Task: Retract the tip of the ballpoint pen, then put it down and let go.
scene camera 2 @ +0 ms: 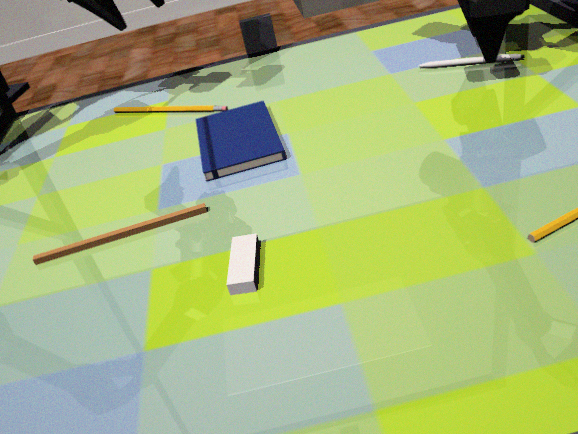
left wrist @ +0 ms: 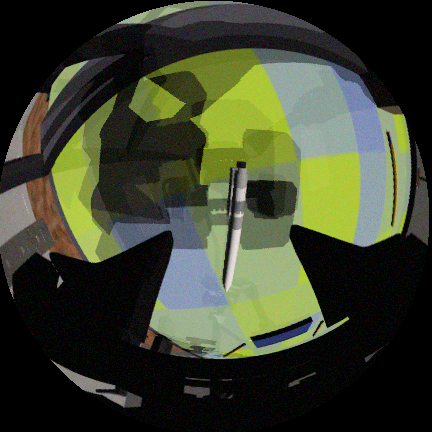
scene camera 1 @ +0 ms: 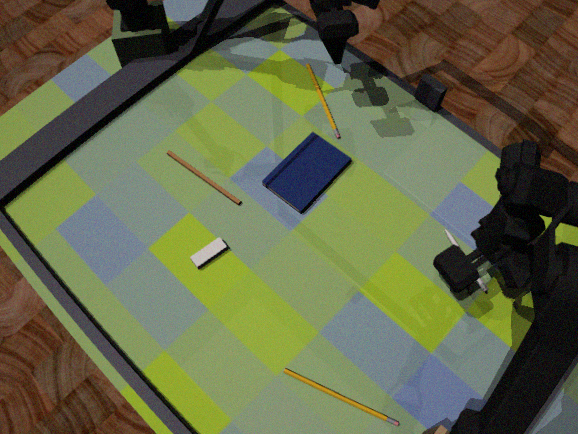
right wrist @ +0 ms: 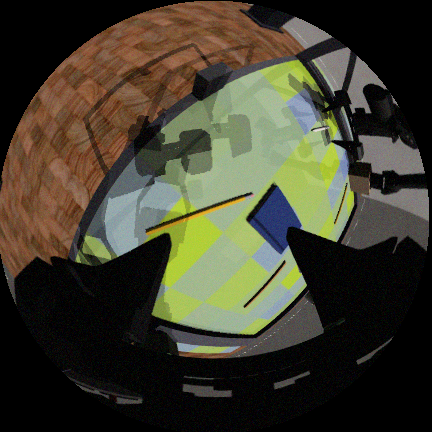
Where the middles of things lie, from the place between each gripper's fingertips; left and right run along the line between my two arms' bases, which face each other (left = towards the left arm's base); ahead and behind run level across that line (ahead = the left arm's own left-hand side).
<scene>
Now: right hand 300 mm short of the brown pencil (scene camera 2: 199, 209), 120 mm above it and 30 mm to the right of it. Round my right hand: ballpoint pen (left wrist: 241, 175) (410 mm to the left, 120 mm below, 10 mm behind).
I see the ballpoint pen 2 cm to the right of my left hand and 1 cm below it. From my left hand the other things lie so: brown pencil: 39 cm to the right, 30 cm ahead, 1 cm below.
</scene>
